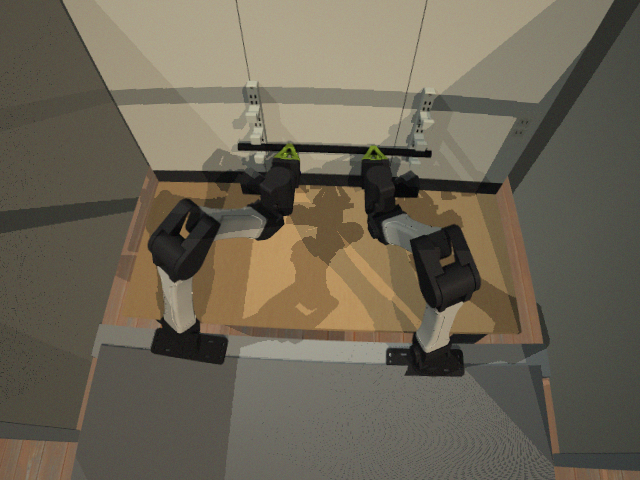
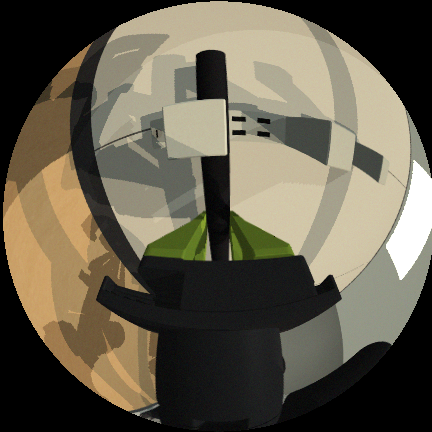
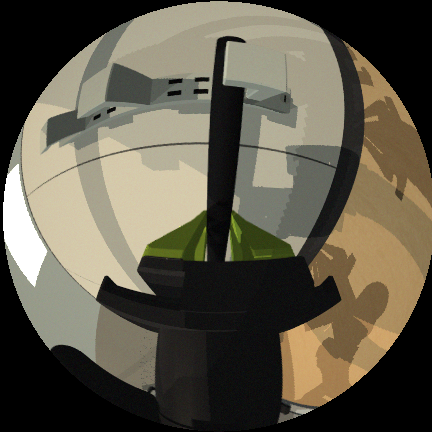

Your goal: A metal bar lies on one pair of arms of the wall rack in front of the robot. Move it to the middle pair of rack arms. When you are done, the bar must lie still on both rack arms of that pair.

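Note:
The black metal bar (image 1: 330,149) (image 2: 216,180) (image 3: 225,130) lies level across the lowest pair of rack arms, behind the front faces of the lowest left rack arm (image 1: 256,138) (image 2: 195,129) and the lowest right rack arm (image 1: 419,142) (image 3: 256,65). The middle rack arms, left (image 1: 252,113) (image 2: 342,145) and right (image 1: 427,121) (image 3: 94,96), stand above it and bear nothing. My left gripper (image 1: 288,147) (image 2: 217,216) is shut on the bar, inward of the left rack column. My right gripper (image 1: 374,149) (image 3: 218,215) is shut on the bar, inward of the right column.
The top rack arms, left (image 1: 252,85) (image 2: 383,170) and right (image 1: 428,91) (image 3: 48,131), are at the column tops. The pale wall (image 1: 330,121) is close behind the bar. The wooden table top (image 1: 361,304) is below, with side walls at both sides.

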